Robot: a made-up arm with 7 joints.
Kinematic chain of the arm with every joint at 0, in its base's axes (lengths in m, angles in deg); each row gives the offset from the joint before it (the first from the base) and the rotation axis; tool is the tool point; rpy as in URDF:
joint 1: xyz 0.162 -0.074 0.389 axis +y
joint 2: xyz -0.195 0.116 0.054 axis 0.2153 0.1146 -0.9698
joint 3: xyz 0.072 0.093 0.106 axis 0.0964 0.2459 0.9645
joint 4: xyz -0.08 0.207 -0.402 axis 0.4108 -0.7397 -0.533
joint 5: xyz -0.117 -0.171 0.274 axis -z
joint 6: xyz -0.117 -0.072 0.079 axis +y
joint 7: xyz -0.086 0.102 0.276 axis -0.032 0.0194 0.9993
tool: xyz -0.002 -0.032 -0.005 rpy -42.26 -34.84 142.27
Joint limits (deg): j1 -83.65..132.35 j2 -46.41..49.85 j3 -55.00..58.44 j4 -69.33..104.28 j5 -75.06..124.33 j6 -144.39..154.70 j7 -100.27..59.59
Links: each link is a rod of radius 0.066 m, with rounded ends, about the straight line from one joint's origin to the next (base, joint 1, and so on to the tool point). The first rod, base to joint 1, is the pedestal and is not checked.
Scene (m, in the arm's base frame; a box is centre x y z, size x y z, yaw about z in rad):
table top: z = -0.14
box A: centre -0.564 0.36 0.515 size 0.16 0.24 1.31 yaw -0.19
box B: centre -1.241 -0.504 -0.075 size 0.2 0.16 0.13 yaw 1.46
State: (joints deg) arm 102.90 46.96 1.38 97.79 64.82 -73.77 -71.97
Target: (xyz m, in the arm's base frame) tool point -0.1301 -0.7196 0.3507
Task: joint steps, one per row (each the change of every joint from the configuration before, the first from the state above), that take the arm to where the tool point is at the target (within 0.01 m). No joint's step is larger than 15 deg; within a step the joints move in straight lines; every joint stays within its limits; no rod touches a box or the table.
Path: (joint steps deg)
1: -3.73 -11.20 4.65 -9.22 -14.44 2.87 2.32
2: -3.74 -11.21 4.64 -9.21 -14.43 2.88 2.32
3: -3.73 -11.20 4.65 -9.22 -14.44 2.87 2.32
4: -3.74 -11.20 4.64 -9.22 -14.43 2.87 2.32
5: -13.26 -12.14 9.62 -1.55 -9.77 -2.65 -0.66
6: -13.26 -12.14 9.62 -1.54 -9.76 -2.64 -0.67
7: -13.26 -12.14 9.62 -1.55 -9.76 -2.65 -0.67
8: -13.26 -12.14 9.62 -1.55 -9.76 -2.65 -0.66

